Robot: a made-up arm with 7 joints.
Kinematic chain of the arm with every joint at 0, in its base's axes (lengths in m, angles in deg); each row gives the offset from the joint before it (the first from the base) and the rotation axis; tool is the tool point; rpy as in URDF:
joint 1: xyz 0 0 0.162 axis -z
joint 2: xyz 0 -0.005 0.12 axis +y
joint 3: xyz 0 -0.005 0.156 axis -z
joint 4: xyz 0 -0.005 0.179 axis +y
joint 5: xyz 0 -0.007 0.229 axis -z
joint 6: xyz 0 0 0.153 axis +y
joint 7: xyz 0 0 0.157 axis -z
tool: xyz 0 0 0 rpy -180 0 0
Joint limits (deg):
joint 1: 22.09..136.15
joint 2: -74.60..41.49
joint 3: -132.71..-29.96
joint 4: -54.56..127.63
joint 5: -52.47..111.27
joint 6: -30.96..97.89
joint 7: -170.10..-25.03
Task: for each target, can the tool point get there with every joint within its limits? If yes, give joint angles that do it. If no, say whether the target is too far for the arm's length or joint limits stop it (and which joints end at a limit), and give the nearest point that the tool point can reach.
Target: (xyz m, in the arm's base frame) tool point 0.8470 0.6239 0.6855
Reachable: no: too far | nearest point 0.6437 0.4944 0.5941 | short by 0.258 m
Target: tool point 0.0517 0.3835 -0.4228
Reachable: no: joint limits stop it (at a limit: joint 2, joint 3, joint 6) | nearest point 0.0511 0.3793 -0.0424 | short by 0.380 m
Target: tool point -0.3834 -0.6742 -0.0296
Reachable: no: joint limits stop it (at a limit: joint 1, joint 2, joint 3) | nearest point -0.2704 -0.5205 0.1696 | short by 0.276 m
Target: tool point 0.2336 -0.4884 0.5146
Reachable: yes | joints 96.30 7.56 -45.10 90.07 61.69 35.58 -117.33
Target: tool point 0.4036 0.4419 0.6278
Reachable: yes | joints 97.64 -52.18 -122.85 49.74 90.73 80.31 -60.84
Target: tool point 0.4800 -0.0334 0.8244
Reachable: yes | joints 82.06 19.70 -108.98 65.90 83.71 22.61 -137.50
